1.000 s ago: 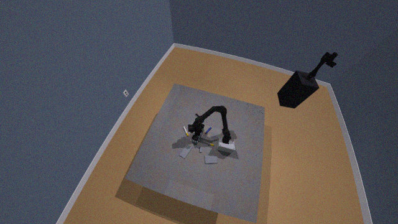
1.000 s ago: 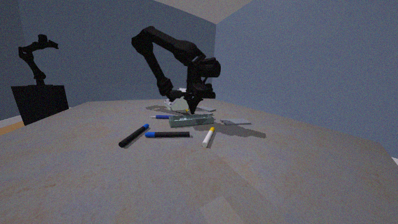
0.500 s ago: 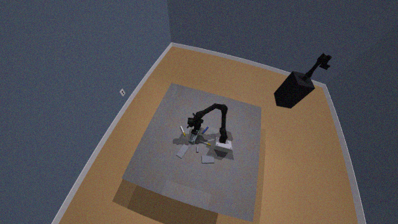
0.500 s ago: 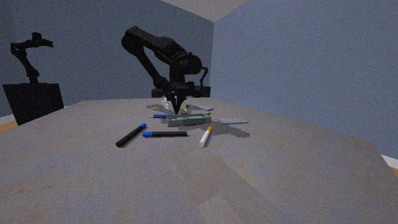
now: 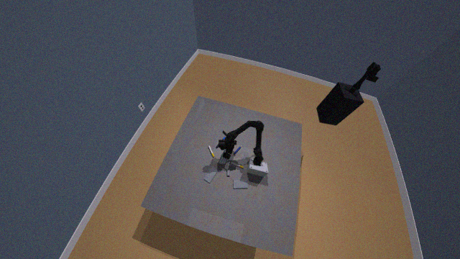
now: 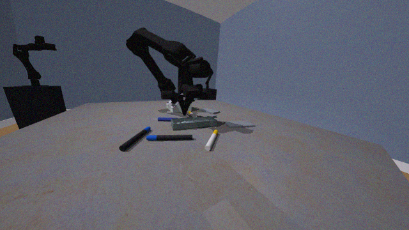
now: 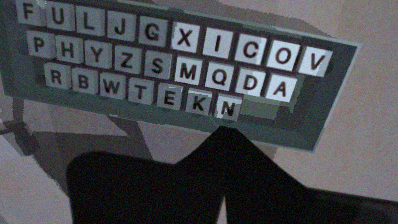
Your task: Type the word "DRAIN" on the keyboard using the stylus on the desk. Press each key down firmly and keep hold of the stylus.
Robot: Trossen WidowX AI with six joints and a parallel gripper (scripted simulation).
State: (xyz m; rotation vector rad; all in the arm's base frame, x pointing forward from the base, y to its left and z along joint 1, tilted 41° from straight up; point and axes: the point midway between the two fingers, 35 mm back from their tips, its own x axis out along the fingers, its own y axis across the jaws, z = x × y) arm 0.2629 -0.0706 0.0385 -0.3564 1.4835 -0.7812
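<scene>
Right now my gripper tip is 9 cm past the stylus, 8 cm to the left of it and 3 cm above it. The rest, counted from my gripper tip: stylus tip: 11 cm behind, 10 cm to the right, 3 cm below; flat grey pad: 13 cm ahead, 23 cm to the left, 4 cm below.
</scene>
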